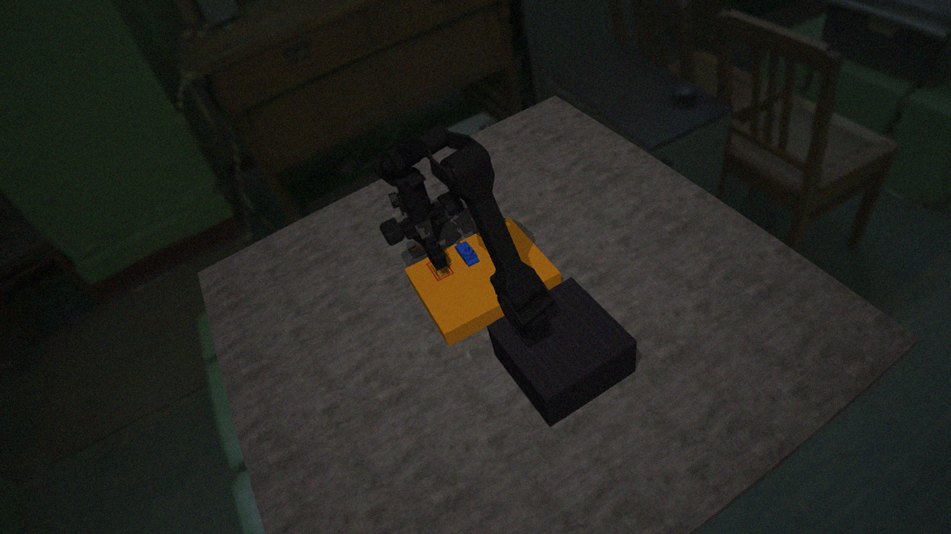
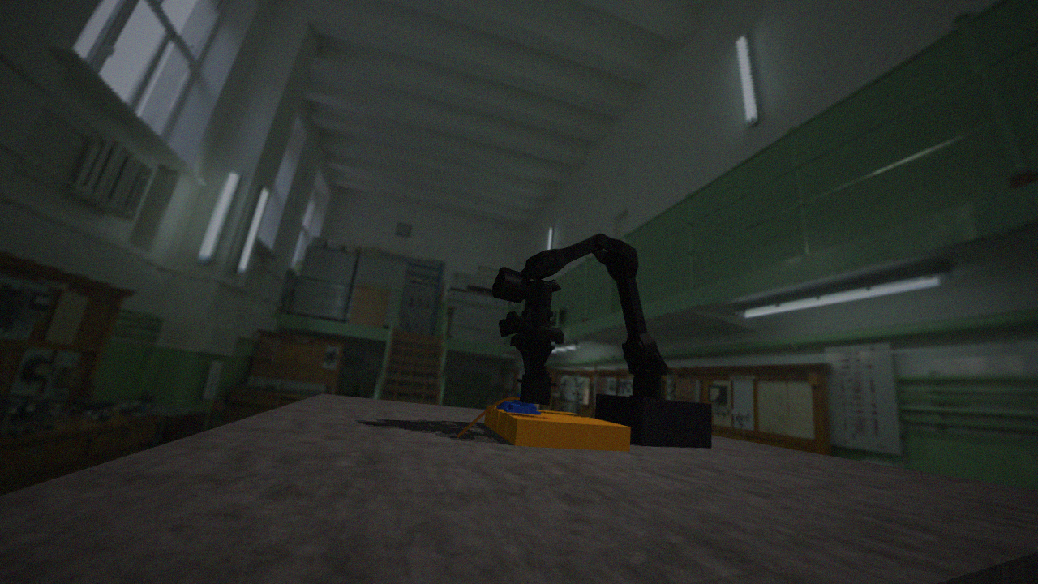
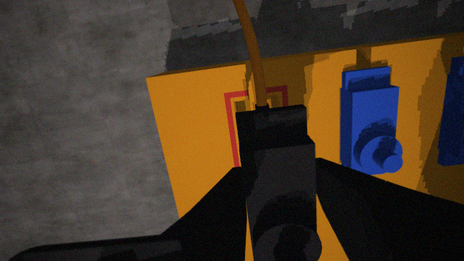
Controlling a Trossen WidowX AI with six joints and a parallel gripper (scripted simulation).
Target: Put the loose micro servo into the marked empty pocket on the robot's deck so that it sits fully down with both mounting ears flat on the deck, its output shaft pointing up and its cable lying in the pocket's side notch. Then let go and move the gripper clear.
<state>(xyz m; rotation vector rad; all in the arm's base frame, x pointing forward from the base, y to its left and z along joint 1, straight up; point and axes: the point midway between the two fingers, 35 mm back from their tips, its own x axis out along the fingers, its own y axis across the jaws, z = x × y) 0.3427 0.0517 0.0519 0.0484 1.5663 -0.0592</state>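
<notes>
The deck lies 12 cm behind my gripper tip, 10 cm below it and 7 cm to the right of it.
</notes>
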